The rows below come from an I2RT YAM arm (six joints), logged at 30 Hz.
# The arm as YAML. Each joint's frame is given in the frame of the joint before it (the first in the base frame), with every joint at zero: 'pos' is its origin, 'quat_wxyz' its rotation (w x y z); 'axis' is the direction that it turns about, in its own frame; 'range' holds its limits. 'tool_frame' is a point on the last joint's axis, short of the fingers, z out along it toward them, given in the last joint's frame.
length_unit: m
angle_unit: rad
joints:
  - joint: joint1
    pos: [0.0, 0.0, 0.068]
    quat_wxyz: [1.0, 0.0, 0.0, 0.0]
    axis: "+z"
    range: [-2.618, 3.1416]
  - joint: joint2
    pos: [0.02, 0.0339, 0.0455]
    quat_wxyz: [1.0, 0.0, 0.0, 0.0]
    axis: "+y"
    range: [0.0, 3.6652]
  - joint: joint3
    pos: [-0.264, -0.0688, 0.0]
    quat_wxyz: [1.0, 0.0, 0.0, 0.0]
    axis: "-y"
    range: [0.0, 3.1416]
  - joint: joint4
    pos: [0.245, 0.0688, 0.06]
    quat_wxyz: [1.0, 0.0, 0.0, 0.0]
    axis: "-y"
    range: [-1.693, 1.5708]
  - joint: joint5
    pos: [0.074, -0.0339, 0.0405]
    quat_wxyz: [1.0, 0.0, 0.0, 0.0]
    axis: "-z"
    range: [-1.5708, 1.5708]
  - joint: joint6
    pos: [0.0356, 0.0, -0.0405]
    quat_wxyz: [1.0, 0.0, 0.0, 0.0]
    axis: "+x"
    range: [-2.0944, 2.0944]
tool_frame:
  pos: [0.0, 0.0, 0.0]
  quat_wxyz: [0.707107, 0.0, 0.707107, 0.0]
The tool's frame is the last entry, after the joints.
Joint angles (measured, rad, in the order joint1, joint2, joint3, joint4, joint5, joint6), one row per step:
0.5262 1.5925 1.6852 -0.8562 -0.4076 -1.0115
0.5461 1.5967 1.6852 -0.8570 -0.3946 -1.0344
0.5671 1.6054 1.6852 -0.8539 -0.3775 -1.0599
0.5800 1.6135 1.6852 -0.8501 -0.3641 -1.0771
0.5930 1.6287 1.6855 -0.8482 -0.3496 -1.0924
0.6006 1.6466 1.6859 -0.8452 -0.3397 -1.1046
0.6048 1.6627 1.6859 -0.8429 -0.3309 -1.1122
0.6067 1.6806 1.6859 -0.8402 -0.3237 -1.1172
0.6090 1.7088 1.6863 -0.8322 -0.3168 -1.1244
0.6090 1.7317 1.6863 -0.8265 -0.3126 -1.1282
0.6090 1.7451 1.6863 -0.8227 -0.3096 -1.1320
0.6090 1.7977 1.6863 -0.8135 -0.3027 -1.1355
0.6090 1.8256 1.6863 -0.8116 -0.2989 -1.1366
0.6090 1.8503 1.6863 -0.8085 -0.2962 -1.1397
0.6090 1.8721 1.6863 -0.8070 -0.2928 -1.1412
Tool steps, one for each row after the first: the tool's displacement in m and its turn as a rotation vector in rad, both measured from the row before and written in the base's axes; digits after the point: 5 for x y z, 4 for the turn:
-0.00245 0.00596 -0.00154 -0.0188 -0.0158 0.0251
-0.00143 0.00695 -0.00274 -0.0224 -0.0186 0.0252
-0.00016 0.00469 -0.00247 -0.0164 -0.0129 0.0146
0.00118 0.00566 -0.00490 -0.0212 -0.0049 0.0129
0.00268 0.00468 -0.00572 -0.0183 0.0001 0.0089
0.00283 0.00342 -0.00536 -0.0157 0.0029 0.0034
0.00358 0.00303 -0.00601 -0.0147 0.0063 0.0005
0.00574 0.00475 -0.00922 -0.0180 0.0089 0.0028
0.00482 0.00319 -0.00779 -0.0137 0.0100 0.0000
0.00280 0.00183 -0.00460 -0.0086 0.0043 0.0009
0.01000 0.00669 -0.01883 -0.0304 0.0305 -0.0017
0.00476 0.00317 -0.01044 -0.0177 0.0190 -0.0014
0.00411 0.00275 -0.00929 -0.0150 0.0147 0.0009
0.00340 0.00223 -0.00838 -0.0143 0.0142 -0.0007

